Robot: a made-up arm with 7 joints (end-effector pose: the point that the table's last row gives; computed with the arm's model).
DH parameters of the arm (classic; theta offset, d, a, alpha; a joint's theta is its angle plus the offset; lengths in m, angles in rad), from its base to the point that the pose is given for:
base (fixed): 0 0.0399 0.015 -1.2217
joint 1: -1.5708 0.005 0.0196 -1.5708
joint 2: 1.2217 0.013 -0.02 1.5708
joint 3: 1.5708 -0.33 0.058 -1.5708
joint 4: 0 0.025 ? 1.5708
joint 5: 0 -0.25 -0.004 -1.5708
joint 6: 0 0.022 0.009 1.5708
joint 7: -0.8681 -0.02 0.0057 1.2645
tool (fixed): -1.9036 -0.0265 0 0
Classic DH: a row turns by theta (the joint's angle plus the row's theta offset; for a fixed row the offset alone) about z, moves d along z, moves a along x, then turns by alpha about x.
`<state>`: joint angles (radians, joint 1 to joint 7).
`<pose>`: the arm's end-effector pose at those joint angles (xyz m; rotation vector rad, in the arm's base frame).
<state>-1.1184 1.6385 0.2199 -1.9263 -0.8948 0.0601 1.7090</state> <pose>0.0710 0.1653 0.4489 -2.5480 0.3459 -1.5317</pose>
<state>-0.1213 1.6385 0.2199 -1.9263 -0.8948 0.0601 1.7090</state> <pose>0.3207 0.2326 0.2639 -2.9431 -0.0127 -0.1618</pose>
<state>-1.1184 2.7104 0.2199 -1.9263 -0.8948 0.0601 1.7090</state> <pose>-0.1238 -0.0699 0.4641 -1.6576 -0.4006 -1.2486</pose>
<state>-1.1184 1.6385 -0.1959 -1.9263 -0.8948 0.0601 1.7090</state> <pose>0.1992 0.1412 0.4056 -2.7272 0.3395 -0.9506</pose>
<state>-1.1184 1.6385 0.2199 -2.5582 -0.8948 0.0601 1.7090</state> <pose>0.0122 0.0539 0.3299 -2.0022 0.8899 -1.3584</pose>
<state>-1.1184 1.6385 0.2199 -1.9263 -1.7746 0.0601 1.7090</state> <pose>0.0965 0.1448 0.4295 -1.7769 -0.4560 -1.6878</pose>
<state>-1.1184 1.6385 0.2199 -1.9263 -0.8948 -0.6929 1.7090</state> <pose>0.0818 0.1532 0.4355 -2.2543 0.5356 -0.7154</pose>
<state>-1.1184 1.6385 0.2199 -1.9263 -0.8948 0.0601 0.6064</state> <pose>0.0841 0.1462 0.4347 -1.6028 -0.6809 -1.6447</pose>
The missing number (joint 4, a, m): -0.053
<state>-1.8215 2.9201 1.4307 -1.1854 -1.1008 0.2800 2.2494</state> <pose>-0.5510 0.0378 -0.1089 0.0512 0.6549 -2.8420</pose>
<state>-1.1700 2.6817 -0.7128 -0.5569 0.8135 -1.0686 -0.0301</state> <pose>-0.2832 0.2880 0.4707 -1.4368 -1.1599 -1.1992</pose>
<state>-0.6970 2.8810 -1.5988 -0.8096 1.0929 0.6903 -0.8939</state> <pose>-0.1938 0.3684 0.5057 -0.0710 -2.1936 1.4025</pose>
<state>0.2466 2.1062 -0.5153 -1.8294 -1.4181 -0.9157 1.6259</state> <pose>0.2935 0.3159 0.0223 -1.0793 0.2868 1.6980</pose>
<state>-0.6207 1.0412 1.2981 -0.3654 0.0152 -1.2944 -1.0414</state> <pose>0.2071 0.5234 -0.0324 -1.4362 -2.1679 -1.1445</pose>
